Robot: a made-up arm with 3 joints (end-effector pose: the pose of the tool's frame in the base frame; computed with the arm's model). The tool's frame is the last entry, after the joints. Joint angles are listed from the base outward.
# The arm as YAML. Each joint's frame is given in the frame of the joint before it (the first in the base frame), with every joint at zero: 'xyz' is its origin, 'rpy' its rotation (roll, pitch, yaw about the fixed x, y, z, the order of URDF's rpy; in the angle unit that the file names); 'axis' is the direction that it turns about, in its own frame. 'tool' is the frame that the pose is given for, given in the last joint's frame.
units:
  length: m
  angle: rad
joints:
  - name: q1
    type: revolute
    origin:
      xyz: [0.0, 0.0, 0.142]
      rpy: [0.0, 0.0, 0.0]
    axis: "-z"
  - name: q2
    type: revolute
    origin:
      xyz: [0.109, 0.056, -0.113]
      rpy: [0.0, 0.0, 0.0]
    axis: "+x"
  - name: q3
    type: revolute
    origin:
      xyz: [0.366, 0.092, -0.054]
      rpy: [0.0, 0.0, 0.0]
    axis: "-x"
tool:
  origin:
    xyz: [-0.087, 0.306, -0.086]
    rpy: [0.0, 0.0, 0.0]
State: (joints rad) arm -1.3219 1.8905 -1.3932
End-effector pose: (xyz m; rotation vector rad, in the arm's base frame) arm 0.3250 0.3177 0.1751 -2.3892 -1.8579 0.1322
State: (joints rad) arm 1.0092 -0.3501 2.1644
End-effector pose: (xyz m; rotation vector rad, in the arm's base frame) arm 0.0591 -0.4213 -0.1632 -2.2440 1.2394 -0.4018
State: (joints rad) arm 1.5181 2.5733 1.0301
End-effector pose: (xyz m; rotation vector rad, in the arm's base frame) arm 0.1222 -0.3821 0.4275 1.2128 -1.1505 -1.1827
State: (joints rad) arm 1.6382 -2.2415 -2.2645
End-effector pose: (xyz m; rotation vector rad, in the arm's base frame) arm 0.2377 -0.4049 -0.0884 0.0176 -0.0188 -1.6381
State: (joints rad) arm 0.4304 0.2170 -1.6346
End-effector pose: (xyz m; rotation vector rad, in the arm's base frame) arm 0.4174 -0.0208 0.3139 1.8193 -0.3977 -0.2992
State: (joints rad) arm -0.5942 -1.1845 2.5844
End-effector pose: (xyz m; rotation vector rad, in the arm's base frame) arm 0.4092 0.0874 0.1727 2.4204 0.7410 0.2404
